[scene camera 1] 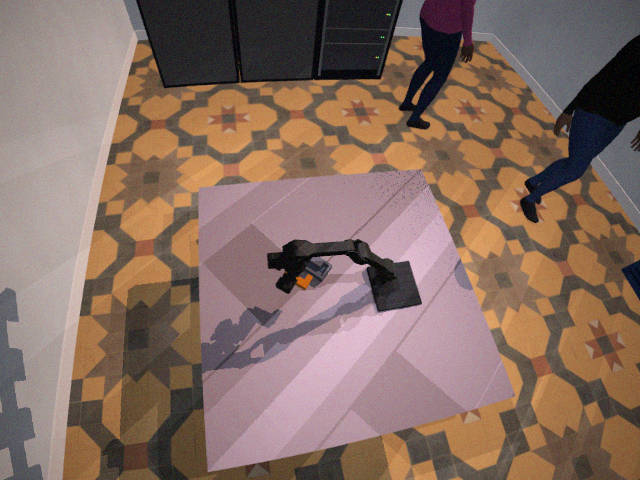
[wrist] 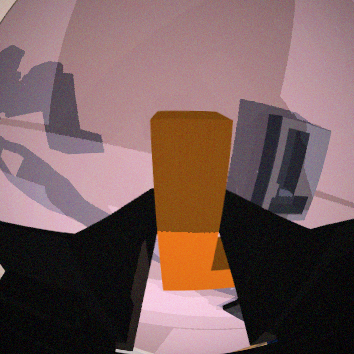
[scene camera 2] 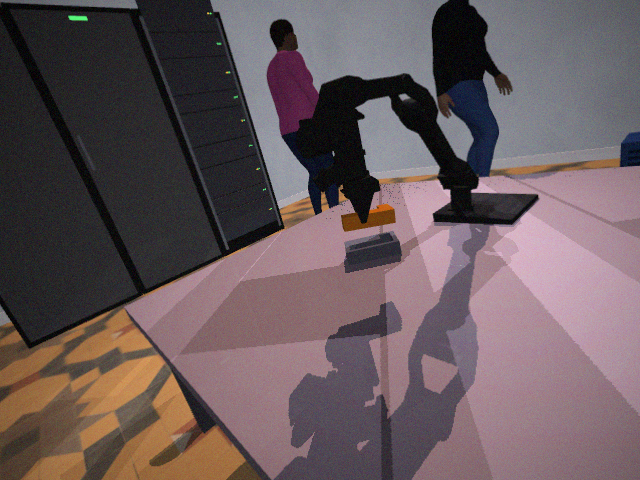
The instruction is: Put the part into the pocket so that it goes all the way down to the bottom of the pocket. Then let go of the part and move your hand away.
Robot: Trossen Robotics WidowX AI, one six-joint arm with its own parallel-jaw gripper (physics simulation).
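Frame: origin at the arm's base, x ahead, y left, z up, level; centimetres.
Where they show: gripper, between the fingertips: (scene camera 1: pixel 293 278) (wrist: pixel 186 195) (scene camera 2: pixel 362 221); arm's base, origin of its link: (scene camera 1: pixel 384 275) (scene camera 2: pixel 461 207).
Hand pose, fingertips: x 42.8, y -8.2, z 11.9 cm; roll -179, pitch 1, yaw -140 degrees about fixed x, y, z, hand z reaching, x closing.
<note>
Each offset is from my fingertips to the top centre of the thing. Level surfaces: height alone.
The orange part @(dx -1.9, dy +0.0, dz +2.2 cm) (scene camera 1: pixel 303 281) (scene camera 2: pixel 383 215) (wrist: pixel 191 175) is a long bar with a short side step at one end. My gripper (scene camera 1: pixel 294 280) (scene camera 2: pixel 364 221) (wrist: pixel 186 195) is shut on it and holds it level, above the table and apart from the grey block. The grey block @(dx -13.6, dy -7.7, dz -10.6 cm) (scene camera 1: pixel 323 267) (scene camera 2: pixel 373 254) (wrist: pixel 246 145) with the pocket sits on the table. Its dark recess faces up. In the wrist view the block is to the right of the part, partly hidden by the right finger. In the second scene view it shows below the part. The pocket's bottom is in shadow.
The arm's black base plate (scene camera 1: pixel 405 298) (scene camera 2: pixel 509 202) stands on the pink table @(dz -14.3 cm) (scene camera 1: pixel 356 392) (scene camera 2: pixel 232 320). Arm shadows fall across the table. Dark cabinets (scene camera 1: pixel 186 41) (scene camera 2: pixel 93 103) and two people (scene camera 1: pixel 436 56) (scene camera 2: pixel 291 85) stand beyond the table.
</note>
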